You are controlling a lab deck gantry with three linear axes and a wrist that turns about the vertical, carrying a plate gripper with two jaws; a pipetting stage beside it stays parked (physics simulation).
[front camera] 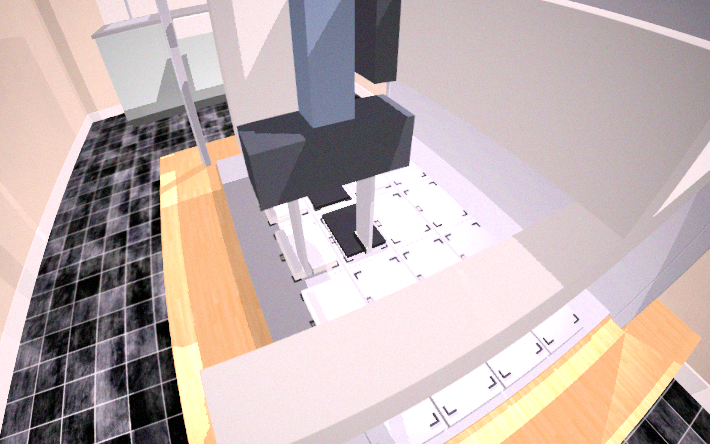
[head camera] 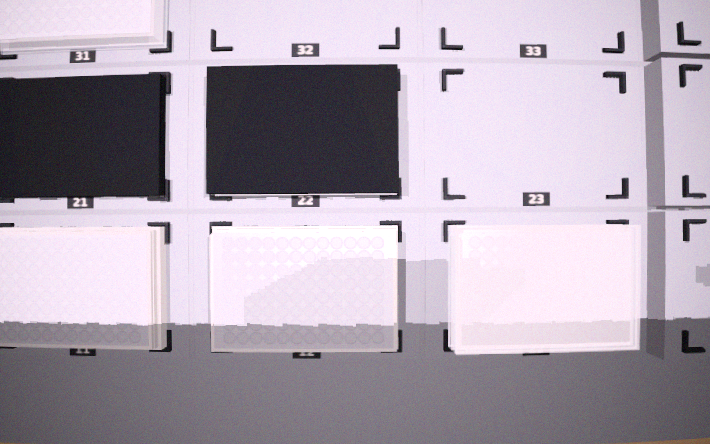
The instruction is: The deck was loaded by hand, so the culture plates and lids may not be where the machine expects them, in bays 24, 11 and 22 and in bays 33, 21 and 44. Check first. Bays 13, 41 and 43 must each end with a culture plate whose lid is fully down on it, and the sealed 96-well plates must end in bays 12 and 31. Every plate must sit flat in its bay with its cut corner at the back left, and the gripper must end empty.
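Frame: origin at the robot's base, x down, y back, z left, level; centimetres.
Where they show: gripper, fingertip midpoint: (front camera: 334, 254); robot's base, link origin: (head camera: 1, 342).
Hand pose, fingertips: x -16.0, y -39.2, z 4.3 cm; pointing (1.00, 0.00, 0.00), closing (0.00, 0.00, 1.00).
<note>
Things, the pixels of their centre, and the offset from my fingertips. "spot": a spot on its surface instead.
- white plate with round wells, body centre: (head camera: 304, 288) (front camera: 304, 247) dy +16.4, dx +15.3, dz +0.0 cm
- white welled piece with several edges, body centre: (head camera: 73, 287) (front camera: 280, 199) dy +32.8, dx +15.3, dz +0.0 cm
- bay 22, surface spot: (head camera: 303, 130) (front camera: 352, 227) spot: dy +16.3, dx +14.3, dz +10.6 cm
- bay 21, surface spot: (head camera: 78, 136) spot: dy +32.3, dx +15.2, dz +10.6 cm
In the head view a clear lid-like top lies over the white plate (head camera: 547, 293) (front camera: 335, 299) in bay 13. Its edges look slightly skewed; whether it is fully down I cannot tell. A white plate with round wells (head camera: 305, 293) (front camera: 322, 252) is in bay 12, and another white welled piece with several edges (head camera: 73, 282) is in bay 11. Black rectangular pieces lie in bay 22 (head camera: 303, 130) (front camera: 342, 232) and bay 21 (head camera: 78, 136) (front camera: 329, 196); the one in bay 22 shows a thin white edge below. My gripper (front camera: 338, 260) is open and empty above the deck's left part.
Part of a white plate (head camera: 78, 18) shows in bay 31. Bay 23 and the visible part of bay 33 hold no plate. A dark pipetting stage (front camera: 378, 41) hangs behind the gripper column. A broad pale beam (front camera: 376, 361) crosses the front and hides some bays.
</note>
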